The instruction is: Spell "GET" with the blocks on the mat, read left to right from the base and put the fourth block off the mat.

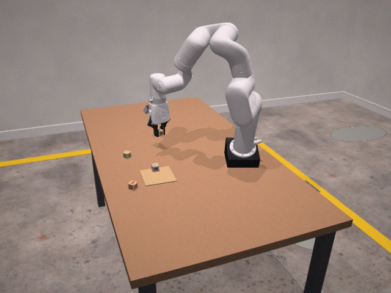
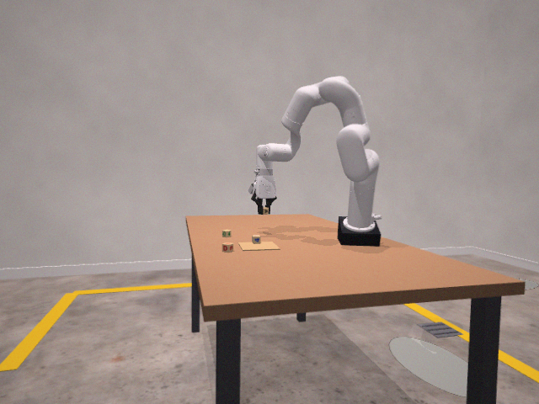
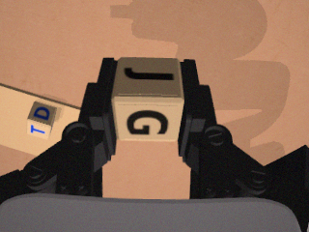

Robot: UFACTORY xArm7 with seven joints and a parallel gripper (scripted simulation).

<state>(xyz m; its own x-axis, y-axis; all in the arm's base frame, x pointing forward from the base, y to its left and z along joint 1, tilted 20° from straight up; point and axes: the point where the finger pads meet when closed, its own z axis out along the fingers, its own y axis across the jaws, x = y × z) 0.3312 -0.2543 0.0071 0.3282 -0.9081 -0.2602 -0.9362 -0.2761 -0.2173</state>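
Right now the tan mat is 220 mm to the left of my hand, 120 mm below it and 80 mm ahead of it. The rest, counted from my hand: green-lettered block 170 mm ahead, 110 mm below, 10 mm to the right; black-lettered block 10 mm below; red-lettered block 280 mm to the left, 210 mm ahead, 110 mm below.
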